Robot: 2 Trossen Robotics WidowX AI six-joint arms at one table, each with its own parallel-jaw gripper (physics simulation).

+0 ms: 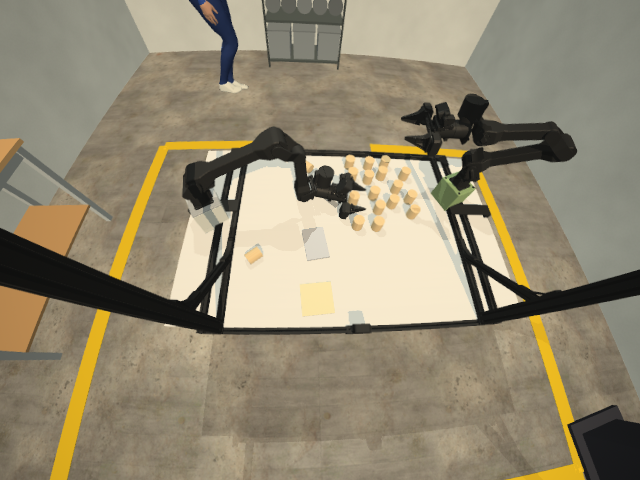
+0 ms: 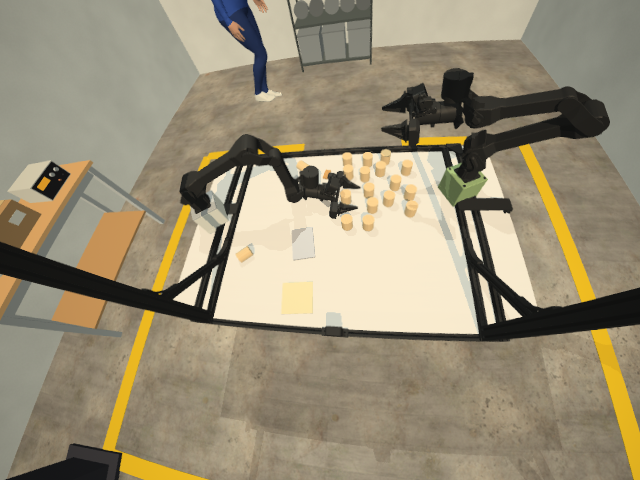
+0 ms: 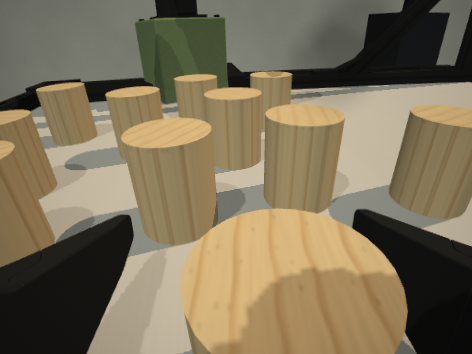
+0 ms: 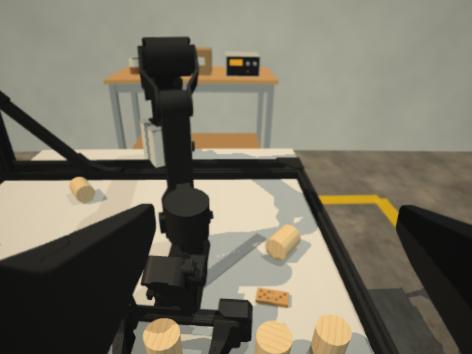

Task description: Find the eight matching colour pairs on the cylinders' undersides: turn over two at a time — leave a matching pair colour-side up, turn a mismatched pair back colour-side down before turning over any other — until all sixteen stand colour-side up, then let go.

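Frame: origin at the left arm's base, x ahead, y left, z up, level; metres.
Seen in the pictures: left gripper, fingertip midpoint: [image 1: 365,199] [image 2: 359,197] [image 3: 243,222]; right gripper, fingertip midpoint: [image 1: 402,128] [image 2: 381,118] [image 4: 276,216]; left arm's base, origin of the base link: [image 1: 201,199] [image 2: 202,204]; right arm's base, origin of the base link: [image 1: 459,182] [image 2: 467,173] [image 3: 177,19].
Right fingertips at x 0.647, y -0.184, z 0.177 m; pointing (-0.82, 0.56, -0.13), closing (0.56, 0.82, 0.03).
Offsets run from my right fingertips to a thing's top centre. "spot": to the spot under its first point.
Several plain wooden cylinders stand upright in a loose group at the back right of the table, such as one @[0.243 m down, 0.130 m back, 0.154 m right] [image 1: 377,223] [image 2: 368,222] at its front edge. The tops that show are bare wood; no colour shows on them, and the undersides are hidden. My left gripper [image 1: 364,199] [image 2: 357,197] [image 3: 243,222] is open and low at the left side of the group. A cylinder @[0.243 m down, 0.145 m back, 0.016 m right] [image 1: 354,197] [image 2: 345,196] [image 3: 295,285] stands between its spread fingers, not gripped, its top partly shaded. My right gripper [image 1: 403,128] [image 2: 382,118] [image 4: 276,216] is open and empty, raised high over the back edge.
One loose cylinder @[0.253 m down, 0.577 m back, 0.041 m right] [image 1: 253,254] [image 2: 244,253] [image 4: 82,190] lies on its side at the left, another @[0.253 m down, 0.221 m back, 0.223 m left] [image 1: 309,166] [image 2: 302,165] [image 4: 283,242] behind the left arm. A domino-like orange block @[0.285 m down, 0.150 m back, 0.146 m left] [image 4: 272,297] lies nearby. A grey sheet @[0.287 m down, 0.367 m back, 0.099 m right] [image 1: 315,243] [image 2: 303,243] and yellow square @[spot: 0.290 m down, 0.464 m back, 0.271 m right] [image 1: 316,298] [image 2: 297,297] lie in front.
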